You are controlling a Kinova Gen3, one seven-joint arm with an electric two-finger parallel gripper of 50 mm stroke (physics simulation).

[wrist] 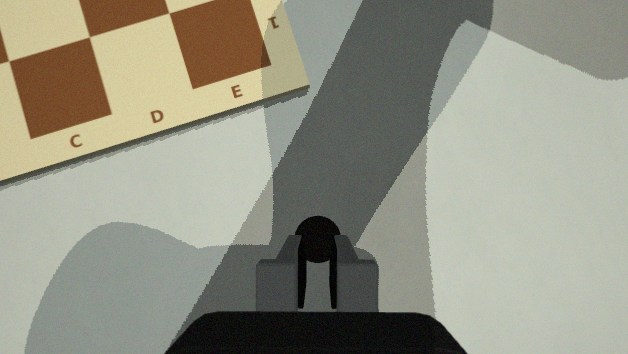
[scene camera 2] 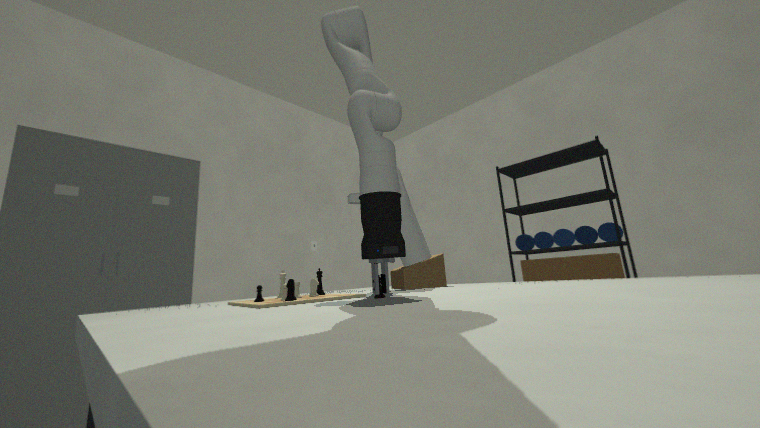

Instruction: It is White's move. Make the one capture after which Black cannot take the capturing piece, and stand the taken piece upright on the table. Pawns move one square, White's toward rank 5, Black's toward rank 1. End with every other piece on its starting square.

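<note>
My gripper is shut on a black chess piece, upright beside the board, beyond the E end of its lettered edge. Its round dark top shows in the wrist view; its type is unclear. Its base is at or close to the table; contact cannot be told. The chessboard carries a small black pawn, a tall white piece, a black piece, a pale piece partly hidden behind it, another pale piece and a tall black king. Their exact squares cannot be read.
The white table bears the arm's shadow. A wooden block stands behind the gripper at the arm's base. A black shelf rack with blue round things stands far right, and a grey cabinet at the left.
</note>
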